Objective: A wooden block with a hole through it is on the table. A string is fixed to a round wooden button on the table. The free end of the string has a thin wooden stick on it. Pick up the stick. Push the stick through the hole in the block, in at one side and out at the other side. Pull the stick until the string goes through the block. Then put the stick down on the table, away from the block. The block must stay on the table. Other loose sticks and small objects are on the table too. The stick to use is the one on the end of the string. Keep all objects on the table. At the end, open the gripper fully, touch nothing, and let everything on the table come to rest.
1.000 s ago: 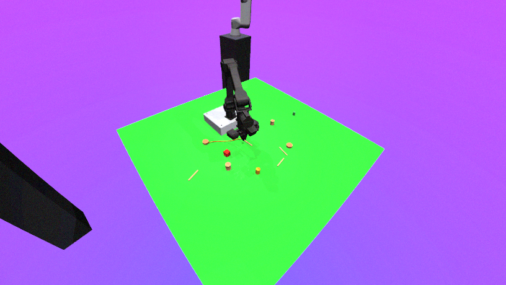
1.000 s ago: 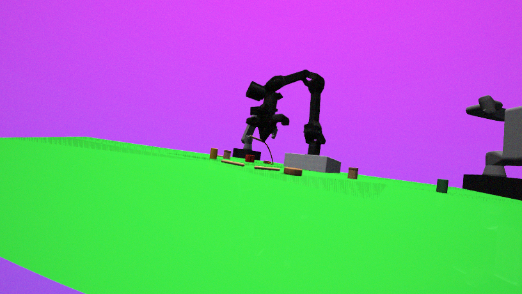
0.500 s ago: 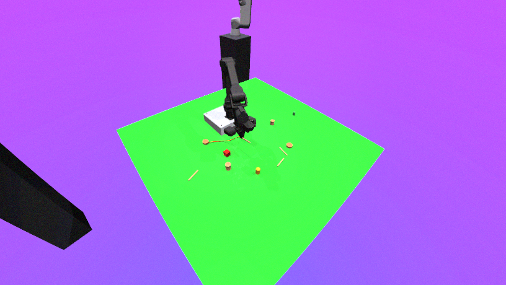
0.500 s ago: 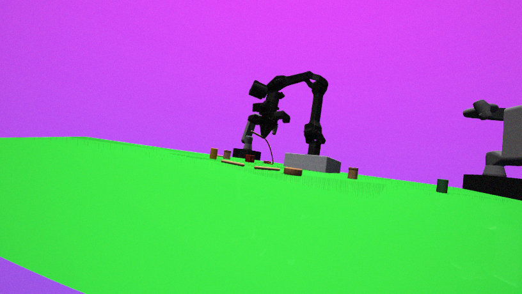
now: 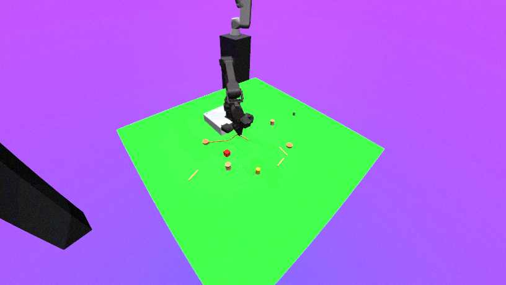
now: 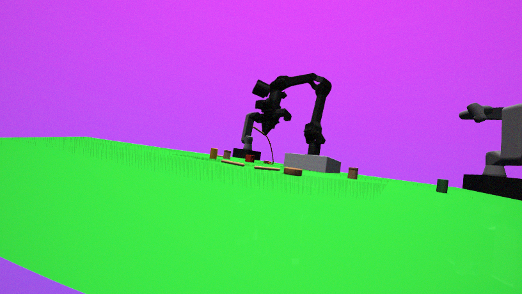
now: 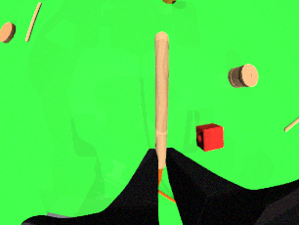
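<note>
Right now the red block is 3 cm behind my gripper tip, 8 cm to the right of it and 10 cm below it. Also, from my gripper tip: yellow cylinder (19 cm ahead, 6 cm to the right, 10 cm below); thin wooden stick (1 cm ahead, 1 cm above); tan cylinder (5 cm ahead, 15 cm to the right, 10 cm below).
</note>
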